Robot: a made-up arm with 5 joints.
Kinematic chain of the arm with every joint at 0, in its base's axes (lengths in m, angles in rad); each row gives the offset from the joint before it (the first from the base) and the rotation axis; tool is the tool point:
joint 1: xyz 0 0 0.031 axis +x
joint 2: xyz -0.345 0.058 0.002 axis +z
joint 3: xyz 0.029 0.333 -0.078 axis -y
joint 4: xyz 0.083 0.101 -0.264 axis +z
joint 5: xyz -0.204 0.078 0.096 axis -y
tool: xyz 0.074 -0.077 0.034
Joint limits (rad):
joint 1: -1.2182..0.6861
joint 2: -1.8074..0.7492
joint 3: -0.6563..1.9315
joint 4: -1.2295..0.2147
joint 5: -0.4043..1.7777
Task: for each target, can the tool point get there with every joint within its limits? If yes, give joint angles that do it. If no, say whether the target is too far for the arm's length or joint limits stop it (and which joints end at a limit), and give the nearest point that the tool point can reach.
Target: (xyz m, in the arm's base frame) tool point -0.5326 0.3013 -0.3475
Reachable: yes | joints -0.4663 0.2889 0.3254 0.0736 1.3245
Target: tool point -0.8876 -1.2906 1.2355
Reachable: no: too far | nearest point -0.0173 -0.2535 0.1605 | short by 1.729 m
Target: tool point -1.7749 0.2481 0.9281
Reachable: no: too far | nearest point -0.8429 0.4123 0.2317 | short by 1.175 m
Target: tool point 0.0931 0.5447 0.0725
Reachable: yes | joints 0.4241 -0.7256 0.4922 -0.9559 1.6134
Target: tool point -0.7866 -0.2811 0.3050
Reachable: no: joint limits stop it (at a limit: joint 1, joint 2, joint 3, joint 4, joint 5) | nearest point -0.7243 0.2110 0.1298 | short by 0.526 m
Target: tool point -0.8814 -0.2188 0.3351
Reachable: no: joint limits stop it (at a limit: joint 1, joint 2, joint 3, joint 5) | nearest point -0.7397 0.2194 0.1393 | short by 0.500 m
